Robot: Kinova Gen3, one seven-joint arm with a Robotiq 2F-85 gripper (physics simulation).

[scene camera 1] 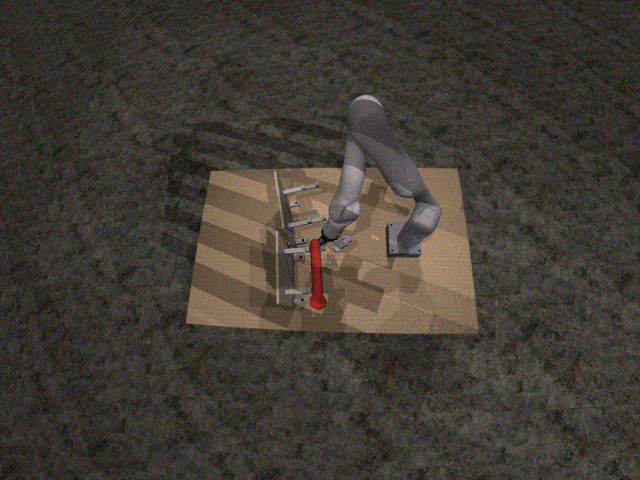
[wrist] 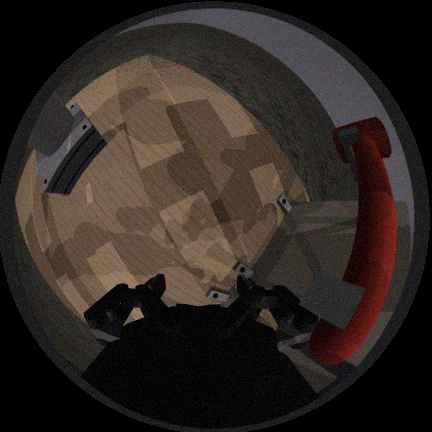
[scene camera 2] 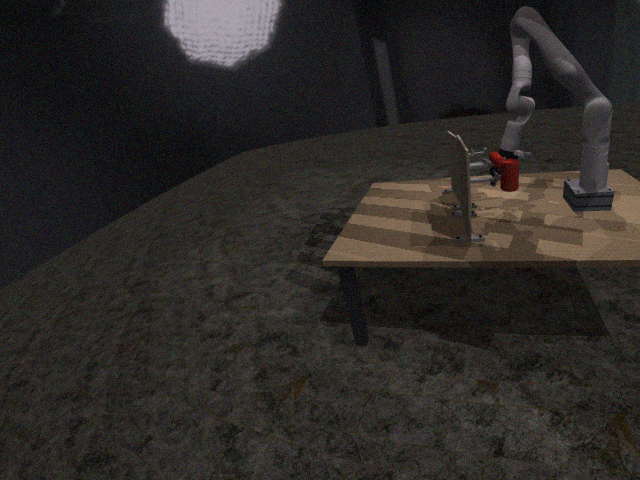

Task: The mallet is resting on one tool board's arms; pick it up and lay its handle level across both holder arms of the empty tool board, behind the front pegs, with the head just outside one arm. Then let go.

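Frame: origin at the arm's base, x back, y down, z right, level; centimetres.
Seen in the pictures: gripper, fingertip midpoint: (scene camera 1: 324, 242) (wrist: 200, 282) (scene camera 2: 499, 185); arm's base, origin of the base link: (scene camera 1: 407, 238) (scene camera 2: 591, 185).
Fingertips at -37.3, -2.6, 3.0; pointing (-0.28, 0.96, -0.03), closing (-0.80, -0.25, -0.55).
Observation:
Pixels of each thing's top centre, then the offset from my fingertips to it, as dx, dy, dz. "spot": a spot on its surface instead. Level surfaces: height alone.
- red mallet, middle of its top: (scene camera 1: 315, 271) (scene camera 2: 501, 152) -4.0, -17.9, -15.3
- empty tool board, surface spot: (scene camera 1: 279, 193) spot: -14.4, -18.6, +17.3
- wooden table, its level: dy +10.7
The red mallet (scene camera 1: 316, 271) (scene camera 2: 509, 175) (wrist: 378, 225) rests level on the arms of the near tool board (scene camera 1: 277, 268) (scene camera 2: 460, 201) (wrist: 310, 252). Its head is just outside the near arm (scene camera 1: 295, 291); the handle's other end is by the far arm (scene camera 1: 294, 251). The empty tool board (scene camera 1: 279, 193) stands behind, its two holder arms (scene camera 1: 300, 188) (scene camera 1: 306, 222) bare. My gripper (scene camera 1: 322, 240) (wrist: 200, 282) is open, beside the handle's far end, with nothing between its fingers. The mallet partly hides it in the second scene view.
The boards stand on a wooden table (scene camera 1: 227, 310) (scene camera 2: 382, 248) (wrist: 150, 75), held by small floor brackets (wrist: 242, 270). The arm's base (scene camera 1: 404, 240) (scene camera 2: 588, 196) is bolted to the table on the right. The empty board's arms jut out close to my wrist.

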